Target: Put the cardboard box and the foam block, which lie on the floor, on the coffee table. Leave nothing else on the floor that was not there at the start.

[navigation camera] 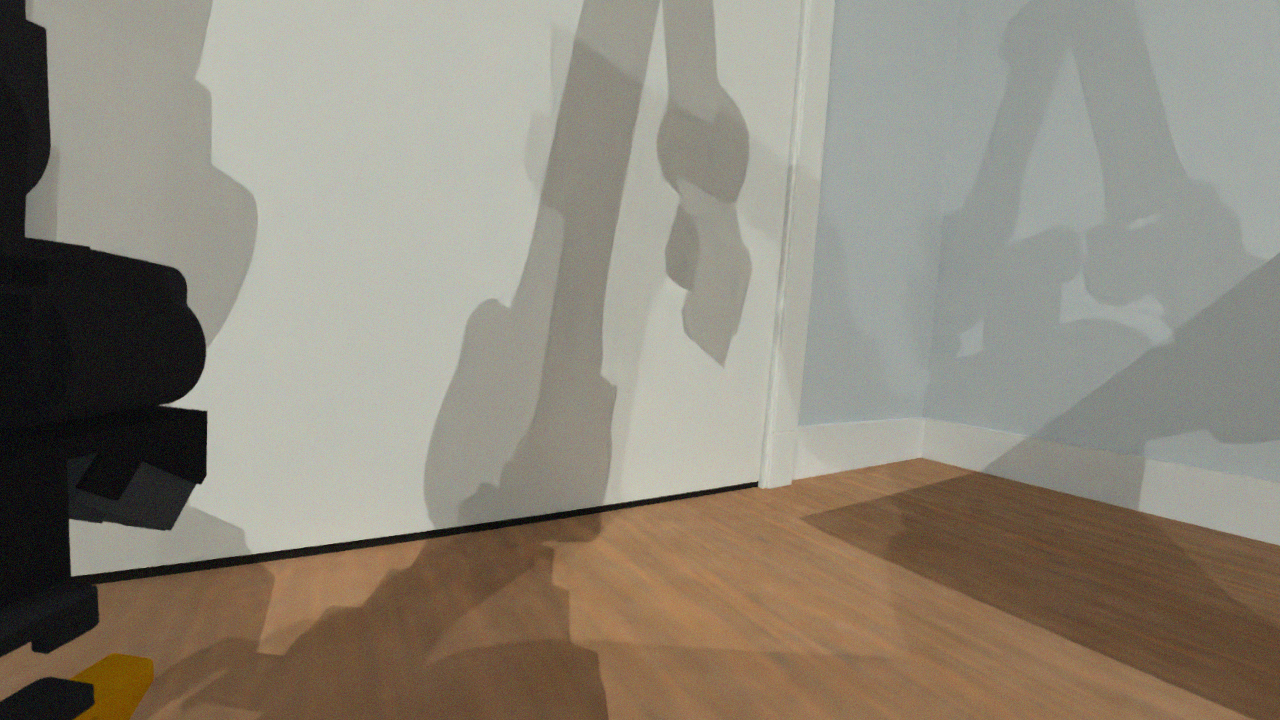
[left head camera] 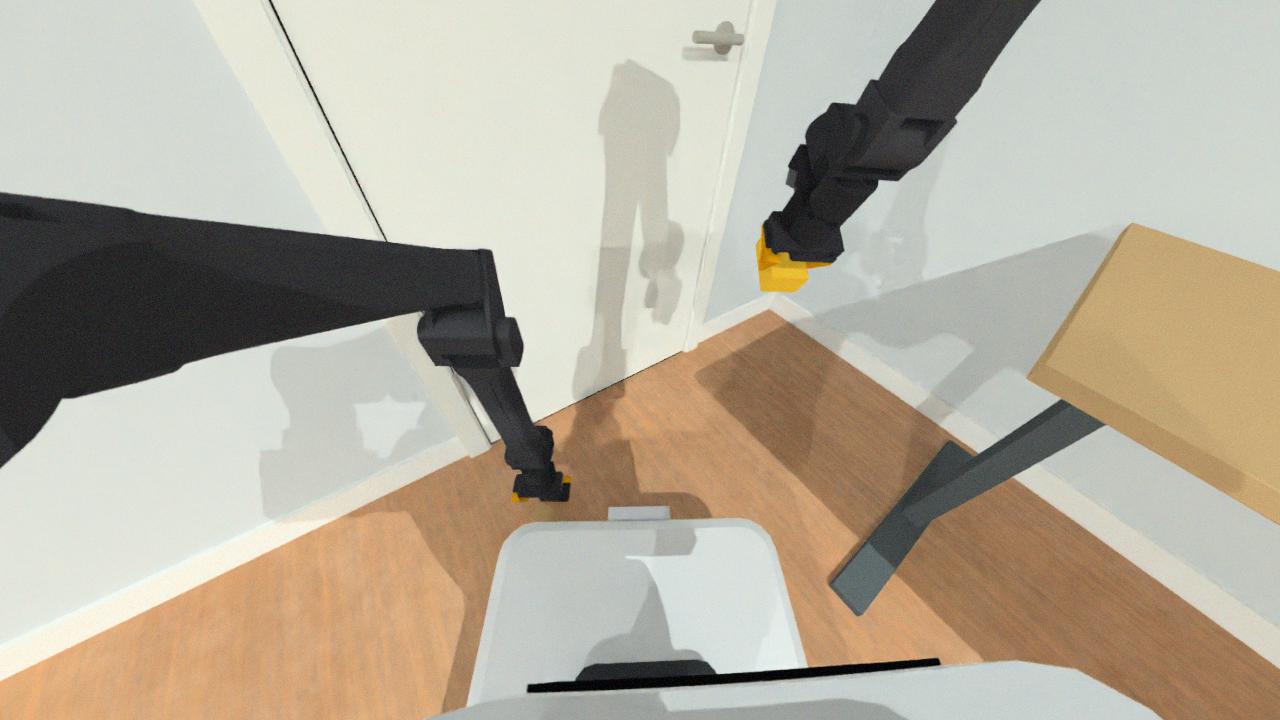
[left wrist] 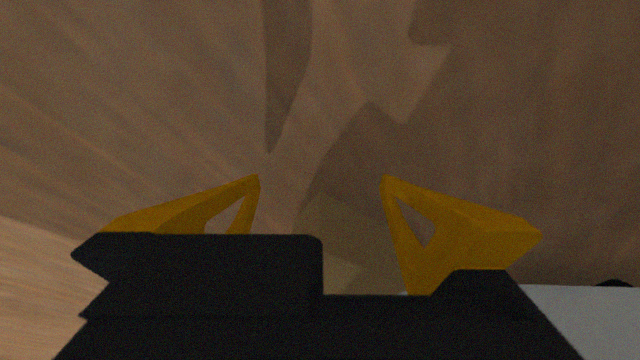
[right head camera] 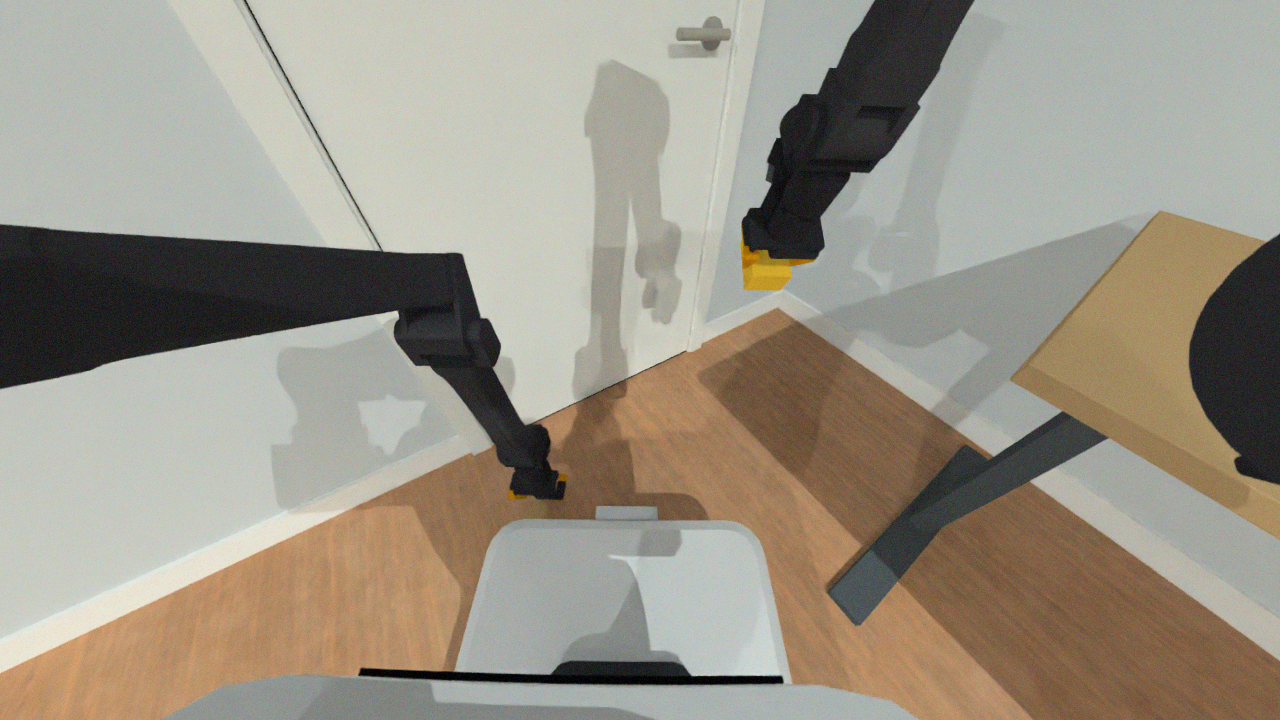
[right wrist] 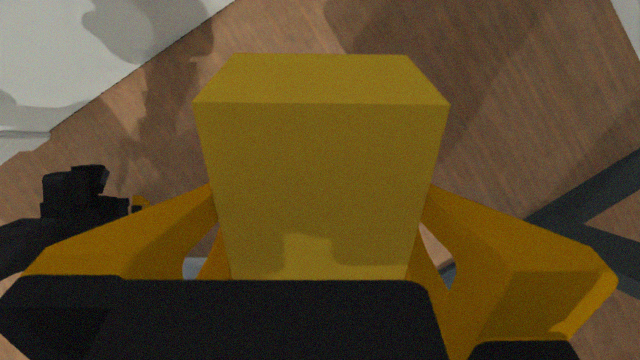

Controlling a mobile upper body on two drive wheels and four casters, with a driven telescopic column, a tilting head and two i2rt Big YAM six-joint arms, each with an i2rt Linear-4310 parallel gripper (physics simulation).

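Frame: origin at the left arm's base, x ahead, y left, z up, level; centimetres.
Where they show: left gripper, between the fingertips: [left head camera: 546, 499] [left wrist: 319, 180] [right head camera: 543, 496] [right wrist: 129, 203]; right gripper, between the fingertips: [left head camera: 776, 267] [right head camera: 761, 265] [right wrist: 318, 179].
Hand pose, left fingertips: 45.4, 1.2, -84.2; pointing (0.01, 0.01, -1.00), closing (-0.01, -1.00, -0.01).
After its pixels a point has its place, as x, y, z.
The yellow foam block [left head camera: 784, 279] {54.2, -44.3, -20.3} [right head camera: 766, 278] {54.4, -44.5, -20.6} [right wrist: 320, 165] {60.5, -45.2, -16.6} is clamped between the fingers of my right gripper [left head camera: 782, 265] {59.5, -45.2, -21.3} [right head camera: 767, 261] {59.5, -45.2, -21.3} [right wrist: 318, 179] {59.5, -45.2, -21.3}, held in the air left of the coffee table. My left gripper [left head camera: 542, 497] {45.4, 1.2, -84.3} [right head camera: 537, 492] {45.4, 1.2, -84.3} [left wrist: 319, 180] {45.4, 1.2, -84.3} is open, low over the floor, with nothing between its fingers. The tan cardboard box [left head camera: 540, 513] {40.1, 1.1, -79.8} [left wrist: 340, 250] {42.1, -0.3, -80.4} sits on the floor below it; in the left wrist view the black gripper body and one finger hide part of it. The coffee table [left head camera: 1172, 358] {30.9, -79.5, -13.8} [right head camera: 1109, 331] {34.9, -75.3, -13.8} has a tan top, cut off at the right edge.
The table's dark grey leg [left head camera: 872, 568] [right head camera: 868, 577] [right wrist: 600, 185] stands on the wooden floor. The robot's pale base [left head camera: 572, 591] {20.1, -10.7, -59.9} [right head camera: 554, 591] {19.6, -10.7, -59.9} is close to the cardboard box. A white door [left head camera: 501, 134] {74.9, 1.7, -6.7} [navigation camera: 358, 223] {74.3, 2.7, -55.8} and walls stand beyond the arms.
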